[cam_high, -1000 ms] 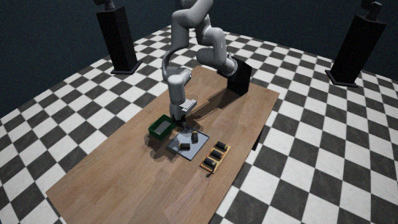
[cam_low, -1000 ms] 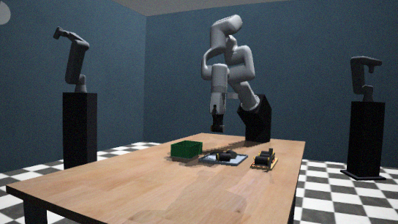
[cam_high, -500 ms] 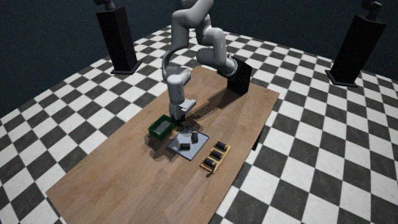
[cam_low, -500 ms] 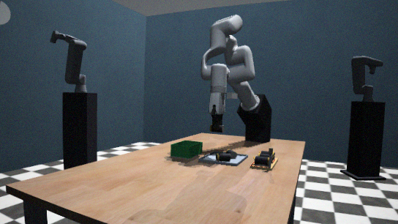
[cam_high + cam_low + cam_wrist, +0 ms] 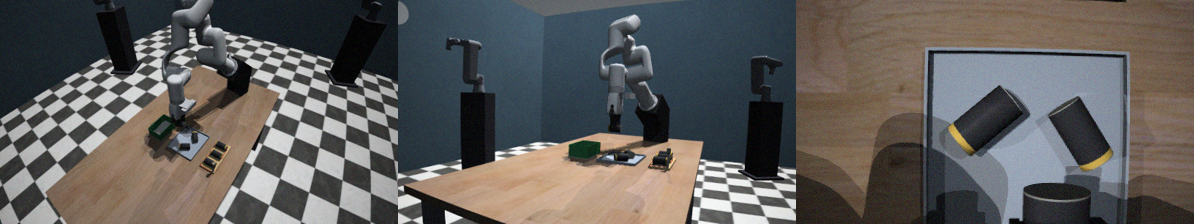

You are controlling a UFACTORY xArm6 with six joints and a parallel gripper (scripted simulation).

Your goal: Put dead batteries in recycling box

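Now: the grey tray 150 mm below my hand, 40 mm to the left of it and 20 mm ahead of it. The rest, counted from my hand: green recycling box: 140 mm to the right, 140 mm below, 50 mm behind.
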